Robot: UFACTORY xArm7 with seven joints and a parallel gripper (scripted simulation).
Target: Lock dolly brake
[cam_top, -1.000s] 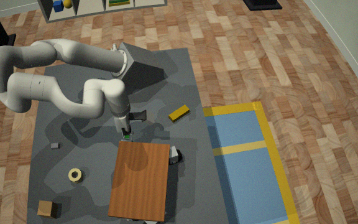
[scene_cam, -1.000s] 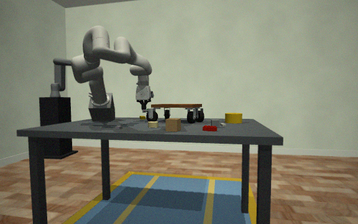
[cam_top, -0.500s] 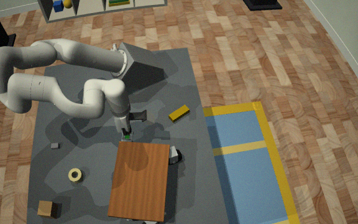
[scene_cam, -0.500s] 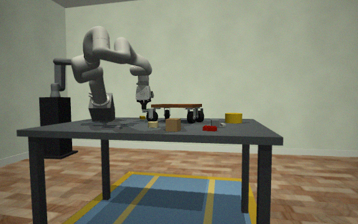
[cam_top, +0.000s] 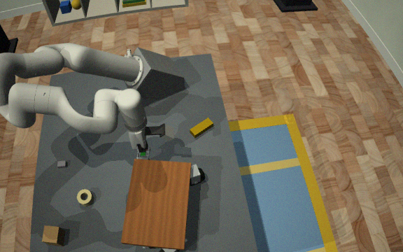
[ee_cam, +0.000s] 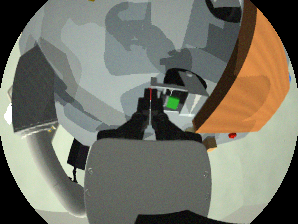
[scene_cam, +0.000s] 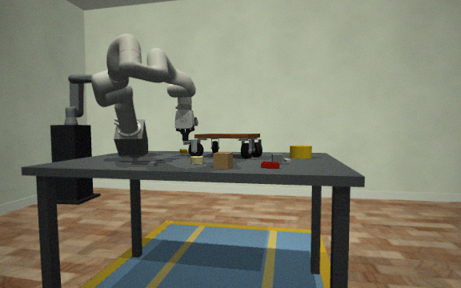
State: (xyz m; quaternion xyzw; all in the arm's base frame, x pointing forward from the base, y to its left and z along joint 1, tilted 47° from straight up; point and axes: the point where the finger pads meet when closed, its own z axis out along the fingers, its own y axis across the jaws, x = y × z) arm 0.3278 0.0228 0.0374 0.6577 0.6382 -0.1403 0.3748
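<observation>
Right now my hand is 2 cm short of the brake pedal and 2 cm above it. Also, from my hand: small grey block 4 cm behind, 36 cm to the right, 9 cm below; cardboard cube 26 cm ahead, 40 cm to the right, 7 cm below; yellow bar 8 cm behind, 24 cm to the left, 9 cm below.
</observation>
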